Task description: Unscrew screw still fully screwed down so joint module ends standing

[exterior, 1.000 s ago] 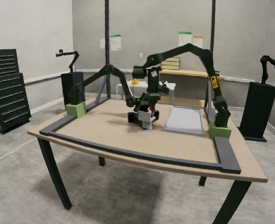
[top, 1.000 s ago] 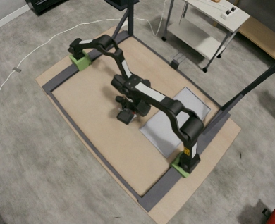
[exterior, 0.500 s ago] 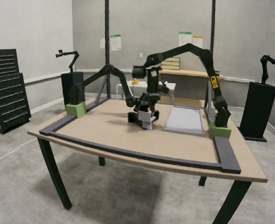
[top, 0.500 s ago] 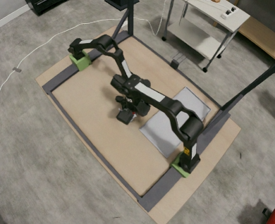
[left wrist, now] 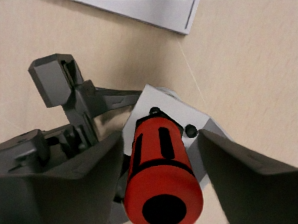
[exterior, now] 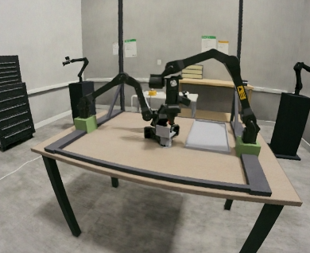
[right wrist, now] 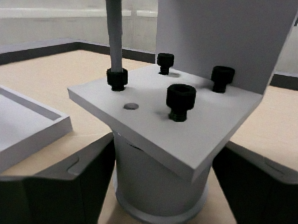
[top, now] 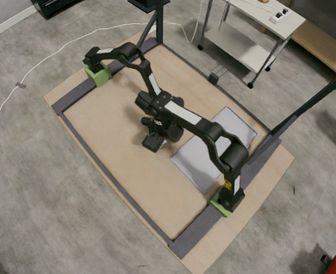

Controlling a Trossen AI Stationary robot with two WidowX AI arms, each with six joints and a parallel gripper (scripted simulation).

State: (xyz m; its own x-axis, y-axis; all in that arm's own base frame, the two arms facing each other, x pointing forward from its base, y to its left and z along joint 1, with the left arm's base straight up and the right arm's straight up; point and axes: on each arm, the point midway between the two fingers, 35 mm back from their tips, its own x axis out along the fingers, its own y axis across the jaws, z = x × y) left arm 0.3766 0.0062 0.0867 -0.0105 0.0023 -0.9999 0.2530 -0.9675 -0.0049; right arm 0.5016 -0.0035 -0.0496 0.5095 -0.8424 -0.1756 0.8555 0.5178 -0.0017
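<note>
My left gripper is now 3 cm above the red screwdriver. The rest, counted from my left hand: black screw 1 cm behind, 4 cm to the right, 8 cm below; grey joint module 1 cm ahead, 2 cm to the right, 12 cm below; light grey bracket 1 cm ahead, 2 cm to the right, 8 cm below.
Right now the grey joint module is 20 mm ahead of my right hand, 20 mm to the left of it and 10 mm below it. Round my right hand: black screw: 30 mm above; red screwdriver: 10 mm ahead, 30 mm to the left, 90 mm above; light grey bracket: 20 mm ahead, 10 mm to the left, 40 mm above.
</note>
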